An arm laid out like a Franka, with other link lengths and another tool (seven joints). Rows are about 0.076 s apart.
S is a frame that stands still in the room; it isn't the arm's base.
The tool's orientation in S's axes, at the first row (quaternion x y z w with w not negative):
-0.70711, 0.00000, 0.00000, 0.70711
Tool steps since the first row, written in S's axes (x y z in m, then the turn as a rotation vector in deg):
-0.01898, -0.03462, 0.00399, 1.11, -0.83, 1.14
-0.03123, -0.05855, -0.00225, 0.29, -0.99, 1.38
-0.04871, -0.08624, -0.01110, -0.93, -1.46, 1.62
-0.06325, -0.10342, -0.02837, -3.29, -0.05, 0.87
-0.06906, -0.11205, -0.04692, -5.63, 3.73, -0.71
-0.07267, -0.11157, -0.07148, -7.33, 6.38, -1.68
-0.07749, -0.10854, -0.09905, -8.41, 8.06, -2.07
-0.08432, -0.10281, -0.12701, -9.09, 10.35, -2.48
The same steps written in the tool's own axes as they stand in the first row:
-0.01898, -0.00399, -0.03462, 1.11, -1.14, -0.83
-0.03123, 0.00225, -0.05855, 0.29, -1.38, -0.99
-0.04871, 0.01110, -0.08624, -0.93, -1.62, -1.46
-0.06325, 0.02837, -0.10342, -3.29, -0.87, -0.05
-0.06906, 0.04692, -0.11205, -5.63, 0.71, 3.73
-0.07267, 0.07148, -0.11157, -7.33, 1.68, 6.38
-0.07749, 0.09905, -0.10854, -8.41, 2.07, 8.06
-0.08432, 0.12701, -0.10281, -9.09, 2.48, 10.35

